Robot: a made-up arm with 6 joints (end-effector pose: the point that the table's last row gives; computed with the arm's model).
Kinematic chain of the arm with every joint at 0, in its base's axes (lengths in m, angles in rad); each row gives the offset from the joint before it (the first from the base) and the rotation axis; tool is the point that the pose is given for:
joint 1: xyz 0 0 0.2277 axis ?
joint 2: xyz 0 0 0 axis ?
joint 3: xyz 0 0 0.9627 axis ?
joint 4: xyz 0 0 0 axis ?
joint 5: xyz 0.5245 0 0 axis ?
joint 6: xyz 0 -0.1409 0 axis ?
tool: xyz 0 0 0
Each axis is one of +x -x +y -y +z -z.
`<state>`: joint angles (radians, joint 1 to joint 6).
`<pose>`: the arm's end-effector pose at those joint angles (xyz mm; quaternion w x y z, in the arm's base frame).
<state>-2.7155 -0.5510 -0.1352 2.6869 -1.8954 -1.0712</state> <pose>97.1 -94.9 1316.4 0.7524 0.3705 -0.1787 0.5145</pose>
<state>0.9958 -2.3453 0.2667 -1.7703 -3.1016 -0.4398</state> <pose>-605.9 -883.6 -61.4 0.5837 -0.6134 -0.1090 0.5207</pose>
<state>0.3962 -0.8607 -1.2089 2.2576 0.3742 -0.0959</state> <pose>-218.8 5.3 778.7 0.3958 -0.8099 -0.1526 0.4051</pose>
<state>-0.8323 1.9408 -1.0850 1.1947 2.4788 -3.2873</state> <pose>225.4 -324.5 -311.2 0.6240 -0.7711 0.1258 -0.0153</pose>
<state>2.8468 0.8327 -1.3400 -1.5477 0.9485 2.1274</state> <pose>-285.2 90.0 522.9 0.0230 -0.8763 -0.3837 0.2903</pose>
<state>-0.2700 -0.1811 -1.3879 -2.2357 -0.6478 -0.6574</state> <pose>-63.8 107.9 645.0 0.0770 -0.9284 -0.1275 0.3405</pose>
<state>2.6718 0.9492 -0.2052 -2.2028 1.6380 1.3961</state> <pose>-832.0 329.0 262.6 0.8236 -0.5064 -0.0470 0.2513</pose>
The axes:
joint 1: +z
joint 2: +y
joint 3: -y
joint 4: -x
joint 5: -y
joint 6: -x

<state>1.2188 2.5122 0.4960 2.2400 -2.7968 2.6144</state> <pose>69.8 443.6 -1071.5 0.8384 0.1548 -0.3880 0.3500</pose>
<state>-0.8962 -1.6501 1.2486 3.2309 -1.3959 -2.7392</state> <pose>-805.9 1232.3 289.8 0.5722 0.2836 0.7674 -0.0562</pose>
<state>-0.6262 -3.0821 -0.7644 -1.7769 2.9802 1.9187</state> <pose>-236.2 206.4 -254.7 0.1484 0.8446 -0.2362 -0.4570</pose>
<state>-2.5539 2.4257 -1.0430 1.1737 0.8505 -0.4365</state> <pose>-107.9 -6.4 -453.2 0.3052 0.9475 -0.0757 -0.0578</pose>
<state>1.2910 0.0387 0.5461 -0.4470 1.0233 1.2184</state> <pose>267.2 469.7 1391.3 0.8191 0.1328 -0.5531 0.0749</pose>
